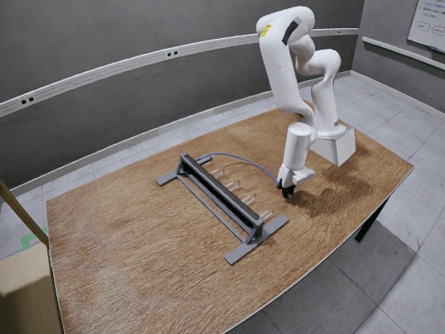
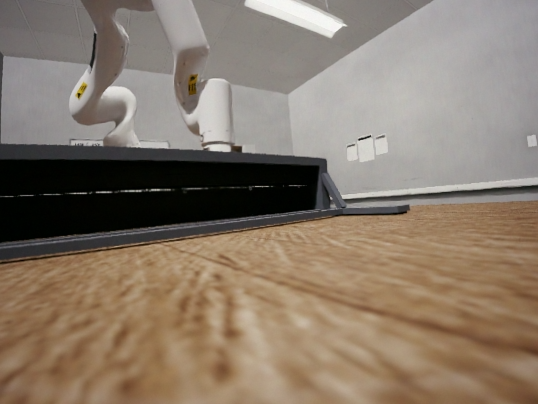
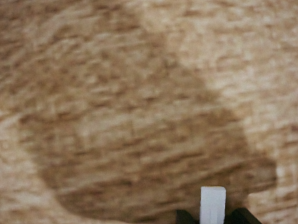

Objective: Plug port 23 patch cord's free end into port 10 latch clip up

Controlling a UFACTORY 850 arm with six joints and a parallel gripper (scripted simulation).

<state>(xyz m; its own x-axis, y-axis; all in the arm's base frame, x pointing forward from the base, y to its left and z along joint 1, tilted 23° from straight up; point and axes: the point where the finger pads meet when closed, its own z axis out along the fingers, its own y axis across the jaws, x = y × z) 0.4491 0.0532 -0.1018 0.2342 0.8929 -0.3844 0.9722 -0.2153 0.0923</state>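
Now: the plug 20 mm to the left of my hand and 10 mm below it.
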